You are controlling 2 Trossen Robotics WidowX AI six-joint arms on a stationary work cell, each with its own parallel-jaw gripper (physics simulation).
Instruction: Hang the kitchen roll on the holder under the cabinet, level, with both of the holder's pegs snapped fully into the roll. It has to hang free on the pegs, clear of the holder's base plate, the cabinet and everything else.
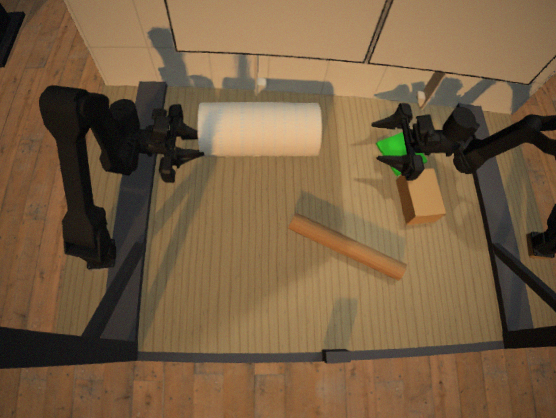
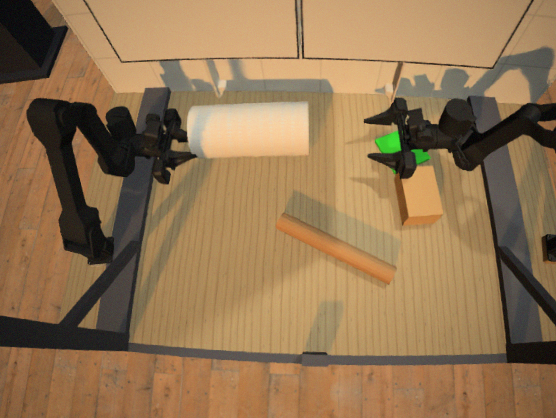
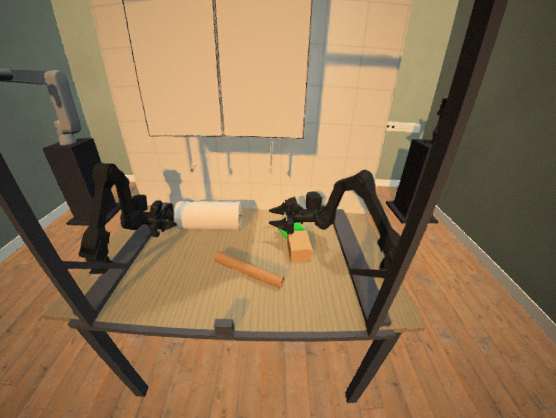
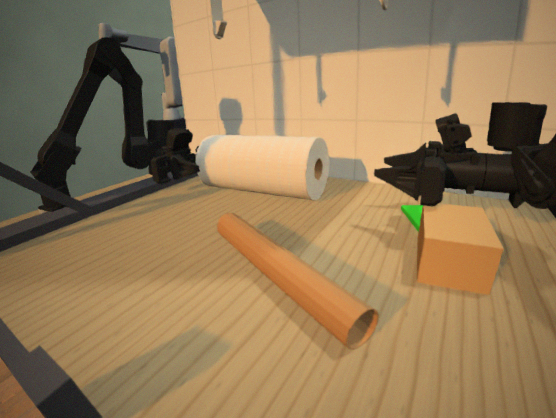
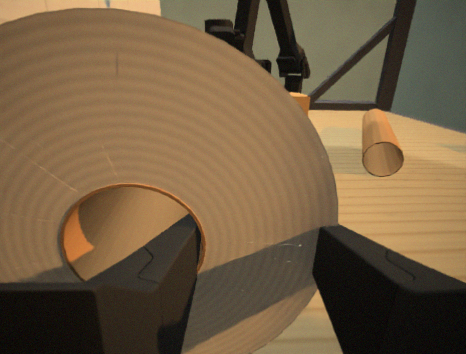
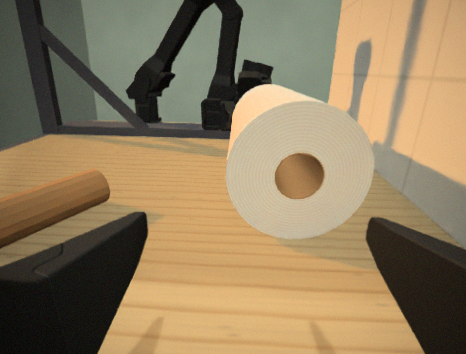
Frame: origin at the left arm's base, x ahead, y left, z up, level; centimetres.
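Where they show: left gripper, between the fingertips: [image 1: 208, 144] [image 2: 200, 146] [image 3: 180, 220] [image 4: 208, 166] [image 5: 252, 223]; right gripper, between the fingertips: [image 1: 374, 140] [image 2: 365, 138] [image 3: 268, 216] [image 4: 379, 165] [image 6: 257, 225]; left arm's base, origin of its link: [image 1: 101, 254] [image 2: 101, 251] [image 4: 58, 205] [image 6: 147, 121]; right arm's base, origin of its link: [image 1: 542, 244].
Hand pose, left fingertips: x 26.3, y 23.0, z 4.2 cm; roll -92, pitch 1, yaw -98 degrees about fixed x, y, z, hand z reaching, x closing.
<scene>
Things, the pixels of their centre, and the offset from my left fingertips. "spot": a spot on its surface instead.
- white kitchen roll, middle of its body: [image 5: 179, 137] [image 6: 277, 139] [image 4: 260, 164] [image 1: 259, 129] [image 2: 250, 130] [image 3: 209, 215] dx +12.6, dy +2.8, dz +0.4 cm
- holder's left peg, middle of its body: [image 1: 259, 63] [image 2: 213, 66] [image 3: 190, 153] dx +10.9, dy -6.4, dz +32.8 cm
- right peg, a spot on its surface: [image 2: 389, 88] [image 1: 422, 95] spot: dx +38.3, dy -10.9, dz +28.5 cm
- brown cardboard tube, middle of its body: [image 4: 276, 262] [image 5: 377, 134] [image 2: 335, 247] [image 1: 347, 246] [image 3: 247, 268] dx +29.3, dy -27.3, dz -4.0 cm
- tan box, middle of its body: [image 4: 452, 242] [image 2: 417, 195] [image 1: 420, 196] [image 3: 298, 245] dx +50.0, dy -17.3, dz -3.1 cm
- green object, middle of its body: [image 4: 439, 218] [image 2: 402, 149] [image 1: 401, 152] [image 3: 292, 230] dx +49.9, dy -3.5, dz -5.6 cm
The white kitchen roll [image 1: 260, 129] [image 2: 250, 129] [image 3: 210, 215] [image 4: 260, 165] [image 6: 345, 165] lies sideways, low at the back left; whether it touches the table is unclear. My left gripper [image 1: 200, 143] [image 2: 191, 146] [image 5: 252, 223] is shut on the roll's left end, one finger inside the core, the other outside. My right gripper [image 1: 376, 141] [image 2: 367, 138] [image 4: 380, 166] [image 6: 257, 225] is open and empty, apart from the roll's right end. The holder's left peg [image 1: 261, 84] [image 2: 222, 85] [image 4: 219, 30] and right peg [image 1: 421, 96] [image 2: 389, 88] hang under the cabinet [image 1: 275, 30] [image 3: 180, 75].
A brown cardboard tube [image 1: 347, 246] [image 4: 295, 280] lies diagonally in front of the roll. A tan box [image 1: 427, 197] [image 4: 460, 250] and a green object [image 1: 392, 145] [image 4: 414, 215] are at the right, the green object below my right gripper. The tiled wall stands behind the table.
</scene>
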